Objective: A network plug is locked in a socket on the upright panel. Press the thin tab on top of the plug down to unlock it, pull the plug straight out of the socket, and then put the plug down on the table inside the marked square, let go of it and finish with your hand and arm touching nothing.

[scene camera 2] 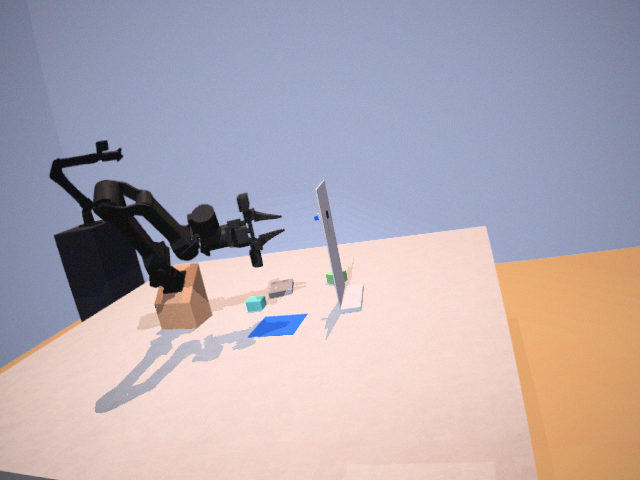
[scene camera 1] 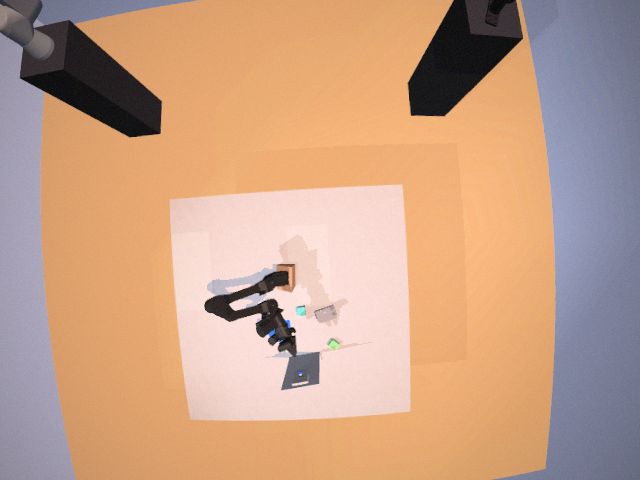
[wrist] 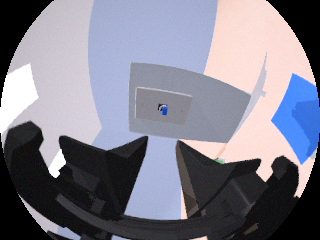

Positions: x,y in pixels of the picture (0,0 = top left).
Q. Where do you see a grey upright panel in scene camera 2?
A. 350,298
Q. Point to a grey upright panel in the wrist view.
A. At 200,108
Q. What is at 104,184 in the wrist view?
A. My gripper.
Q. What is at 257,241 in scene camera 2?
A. My gripper.
